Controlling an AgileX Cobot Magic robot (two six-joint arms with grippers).
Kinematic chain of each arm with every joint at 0, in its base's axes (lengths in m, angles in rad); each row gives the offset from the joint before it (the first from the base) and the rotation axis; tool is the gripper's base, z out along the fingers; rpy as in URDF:
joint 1: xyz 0 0 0.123 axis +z
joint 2: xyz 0 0 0 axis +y
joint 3: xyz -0.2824 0 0.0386 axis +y
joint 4: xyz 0.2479 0 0.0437 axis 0.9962 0 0.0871
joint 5: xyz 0 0 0 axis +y
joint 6: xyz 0.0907 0 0.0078 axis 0.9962 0 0.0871
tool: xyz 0 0 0 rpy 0 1.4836 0
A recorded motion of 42 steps. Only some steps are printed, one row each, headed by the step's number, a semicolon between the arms.
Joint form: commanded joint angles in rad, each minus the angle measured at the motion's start. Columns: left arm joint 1, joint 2, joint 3, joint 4, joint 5, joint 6; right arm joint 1, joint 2, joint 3, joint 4, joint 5, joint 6.
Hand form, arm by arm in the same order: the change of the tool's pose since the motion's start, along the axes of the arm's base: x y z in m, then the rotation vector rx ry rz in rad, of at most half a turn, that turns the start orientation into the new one. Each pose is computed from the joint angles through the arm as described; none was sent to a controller.
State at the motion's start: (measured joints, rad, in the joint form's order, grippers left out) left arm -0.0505 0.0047 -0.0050 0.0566 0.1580 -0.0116; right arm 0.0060 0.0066 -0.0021 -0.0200 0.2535 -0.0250
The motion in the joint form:
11: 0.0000 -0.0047 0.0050 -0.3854 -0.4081 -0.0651; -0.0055 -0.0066 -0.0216 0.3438 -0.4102 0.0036
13: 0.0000 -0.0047 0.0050 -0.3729 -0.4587 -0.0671; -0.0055 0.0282 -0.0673 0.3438 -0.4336 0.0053
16: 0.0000 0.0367 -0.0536 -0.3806 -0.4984 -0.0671; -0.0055 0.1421 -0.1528 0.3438 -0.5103 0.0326
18: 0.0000 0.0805 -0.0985 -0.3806 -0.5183 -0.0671; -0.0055 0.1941 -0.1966 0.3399 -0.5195 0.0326
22: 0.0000 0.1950 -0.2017 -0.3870 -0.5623 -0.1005; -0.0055 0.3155 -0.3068 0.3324 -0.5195 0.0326
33: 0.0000 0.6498 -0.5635 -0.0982 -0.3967 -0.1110; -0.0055 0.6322 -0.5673 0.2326 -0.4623 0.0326
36: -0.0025 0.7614 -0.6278 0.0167 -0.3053 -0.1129; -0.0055 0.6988 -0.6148 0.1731 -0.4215 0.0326
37: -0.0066 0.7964 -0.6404 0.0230 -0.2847 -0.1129; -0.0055 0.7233 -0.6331 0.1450 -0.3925 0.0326
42: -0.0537 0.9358 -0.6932 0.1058 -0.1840 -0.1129; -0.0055 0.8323 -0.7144 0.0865 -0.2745 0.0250
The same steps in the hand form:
11: -0.0046 0.0067 0.0339 -0.4684 -0.3845 0.0137; -0.0033 -0.0043 0.0439 0.3488 -0.4343 -0.0345
13: -0.0061 0.0079 0.0381 -0.4595 -0.4359 0.0170; -0.0032 -0.0050 0.0593 0.3507 -0.4683 -0.0361
16: -0.0071 0.0092 0.0585 -0.4697 -0.4921 0.0183; 0.0041 -0.0072 0.0877 0.3765 -0.5167 -0.0502
18: -0.0055 0.0096 0.0727 -0.4704 -0.5132 0.0202; 0.0089 -0.0073 0.0999 0.3721 -0.5179 -0.0523
22: 0.0027 0.0106 0.1036 -0.5100 -0.5451 0.0213; 0.0231 -0.0072 0.1281 0.3642 -0.5070 -0.0529
33: 0.0821 -0.0041 0.1691 -0.2229 -0.2999 -0.0167; 0.0797 -0.0038 0.1782 0.2639 -0.3960 -0.0374
36: 0.1086 -0.0077 0.1658 -0.1048 -0.1656 -0.0236; 0.0950 -0.0021 0.1814 0.2049 -0.3368 -0.0266
37: 0.1170 -0.0088 0.1623 -0.0968 -0.1229 -0.0250; 0.1008 -0.0014 0.1814 0.1771 -0.3018 -0.0213
42: 0.1485 -0.0198 0.1448 -0.0031 0.0596 -0.0661; 0.1268 0.0001 0.1801 0.1113 -0.1563 -0.0121

